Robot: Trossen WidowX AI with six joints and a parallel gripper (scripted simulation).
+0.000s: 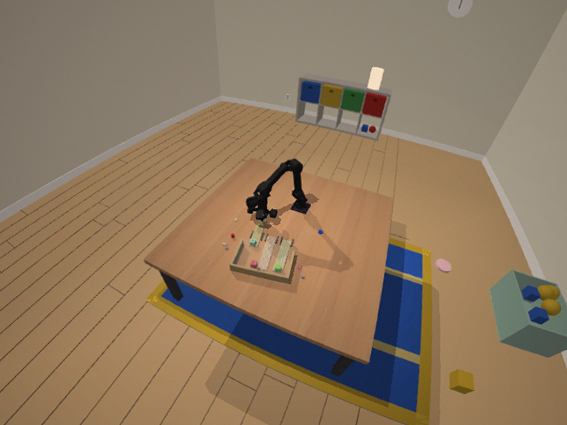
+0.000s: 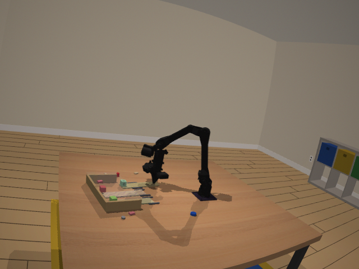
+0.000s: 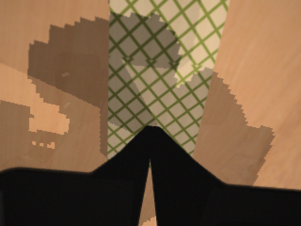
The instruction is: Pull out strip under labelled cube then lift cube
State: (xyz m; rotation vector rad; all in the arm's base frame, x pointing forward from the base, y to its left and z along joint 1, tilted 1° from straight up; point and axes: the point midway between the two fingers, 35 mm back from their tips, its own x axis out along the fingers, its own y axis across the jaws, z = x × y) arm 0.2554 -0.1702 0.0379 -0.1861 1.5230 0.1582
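Now: gripper tip 100 mm short of the lattice strip and 20 mm to the right of it. The rest, counted from my gripper tip: blue disc 80 mm behind, 380 mm to the left; then red piece 200 mm ahead, 100 mm to the right, 10 mm above.
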